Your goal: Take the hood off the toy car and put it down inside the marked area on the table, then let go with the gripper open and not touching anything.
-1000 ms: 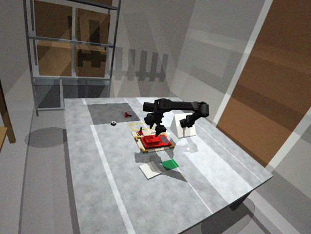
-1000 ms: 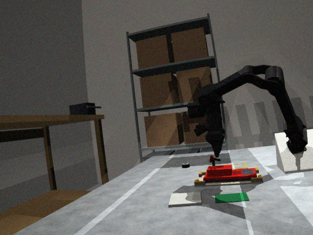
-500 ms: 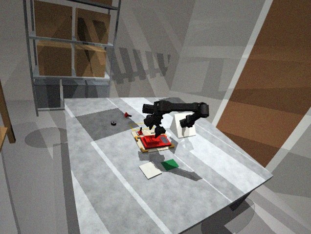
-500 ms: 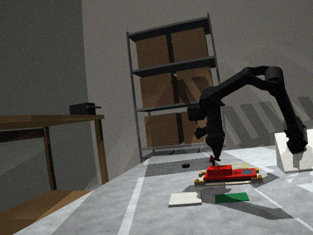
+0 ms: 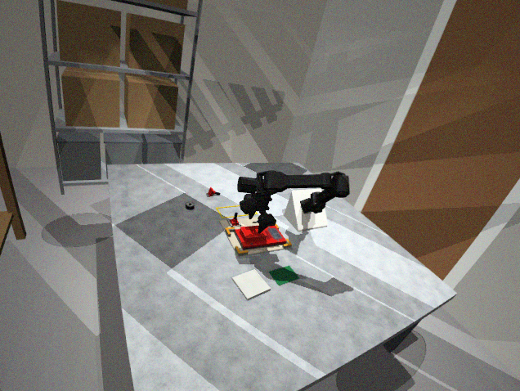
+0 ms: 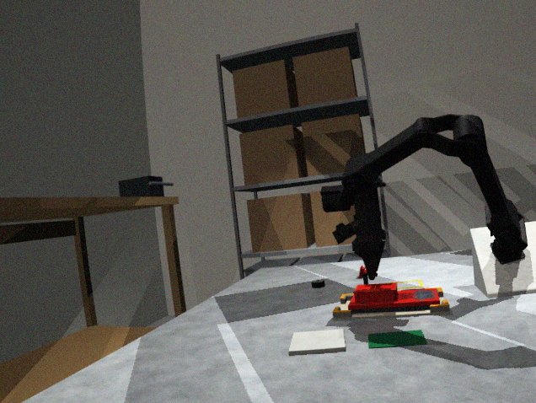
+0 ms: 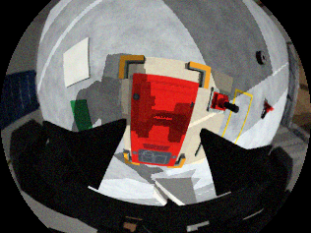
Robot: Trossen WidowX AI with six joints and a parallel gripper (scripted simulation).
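Right now my gripper tip is 4 cm above the red hood. Round my gripper tip: green wedge: 1 cm behind, 22 cm to the left, 8 cm below; then white flat plate: 13 cm ahead, 20 cm to the left, 7 cm below; then black wheel: 15 cm ahead, 30 cm to the right, 7 cm below.
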